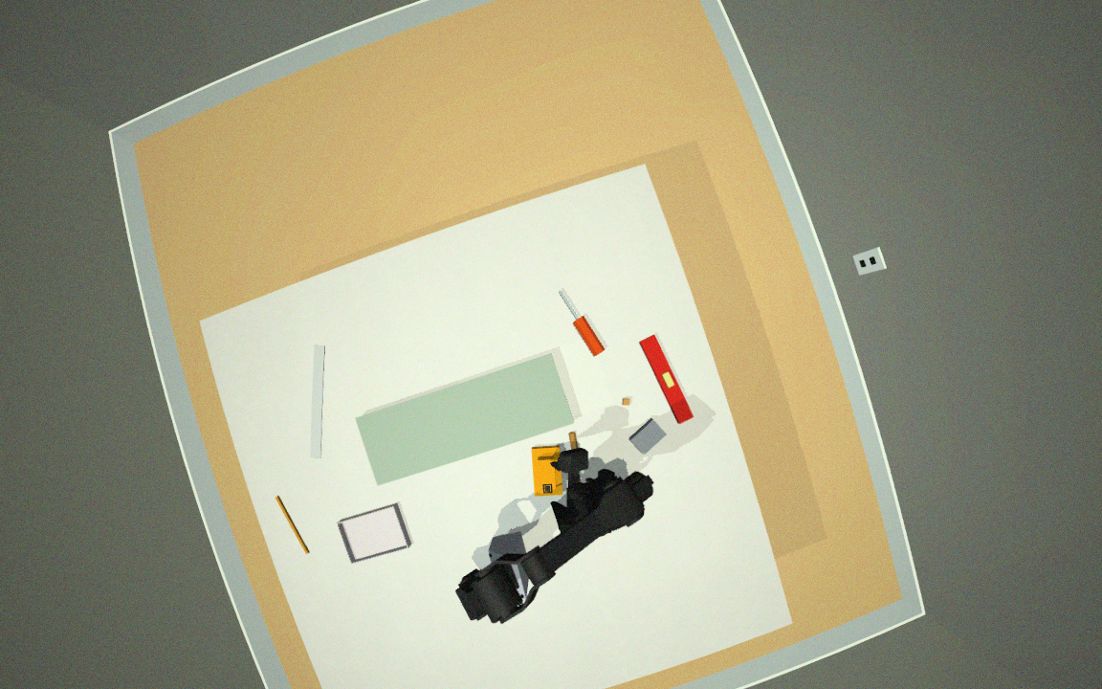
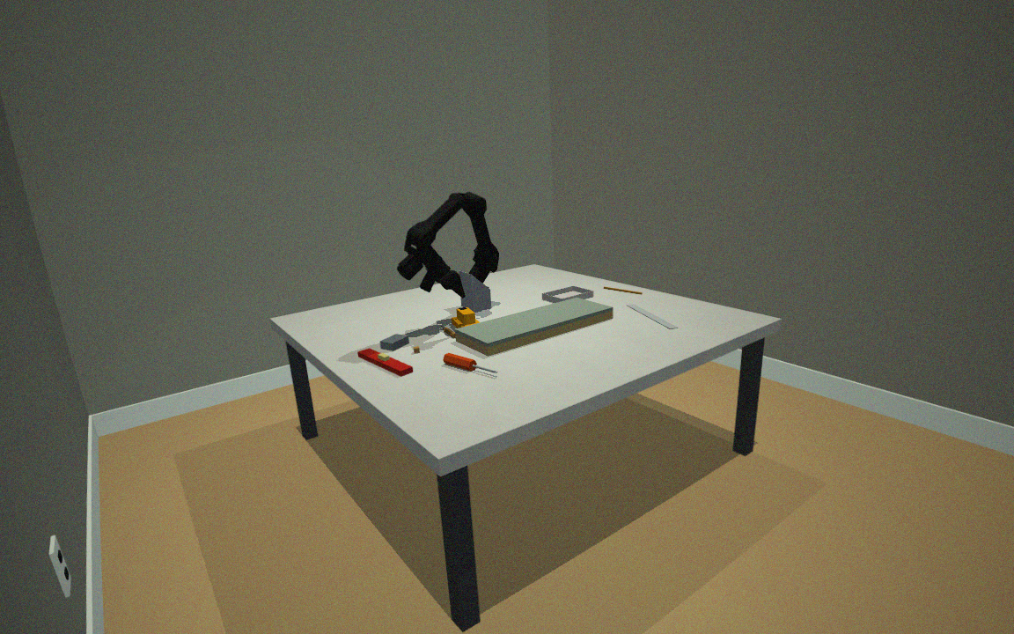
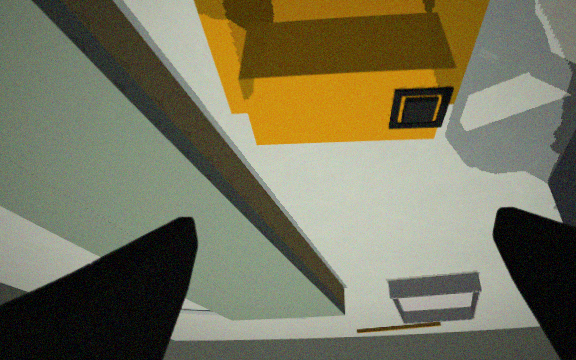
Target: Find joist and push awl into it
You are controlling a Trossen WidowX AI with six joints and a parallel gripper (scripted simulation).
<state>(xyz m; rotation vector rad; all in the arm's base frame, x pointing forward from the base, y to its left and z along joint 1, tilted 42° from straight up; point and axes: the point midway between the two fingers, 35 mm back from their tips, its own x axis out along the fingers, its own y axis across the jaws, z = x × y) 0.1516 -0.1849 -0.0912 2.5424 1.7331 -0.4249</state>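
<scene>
The yellow stud finder lies 1 cm behind my gripper tip, 2 cm to the left of it and 7 cm below it. Also, from my gripper tip: awl: 6 cm to the right, 11 cm below; grey block: 1 cm behind, 25 cm to the right, 10 cm below; small brown cube: 9 cm ahead, 24 cm to the right, 11 cm below.
</scene>
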